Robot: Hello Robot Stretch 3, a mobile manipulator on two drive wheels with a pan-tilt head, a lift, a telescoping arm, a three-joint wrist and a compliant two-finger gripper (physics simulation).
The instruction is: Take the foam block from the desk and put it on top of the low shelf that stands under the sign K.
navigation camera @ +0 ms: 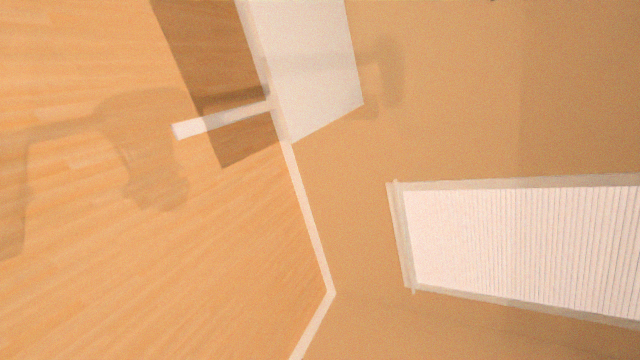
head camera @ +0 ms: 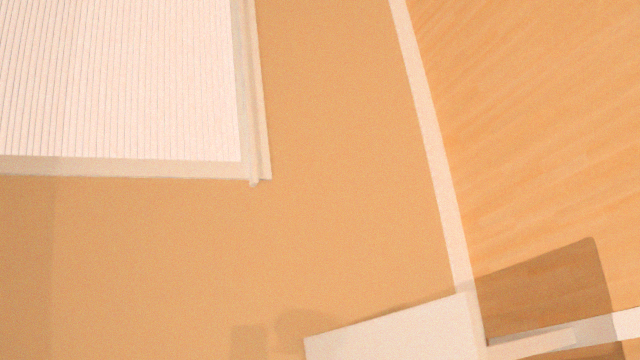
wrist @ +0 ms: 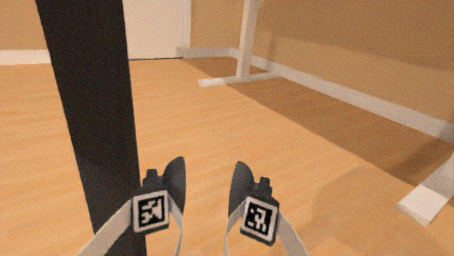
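Window with white blinds (head camera: 136, 96), (navigation camera: 553, 244) visible, as is a white desk (navigation camera: 309, 63), (head camera: 454, 320). The gripper (wrist: 209, 178) is visible as well.
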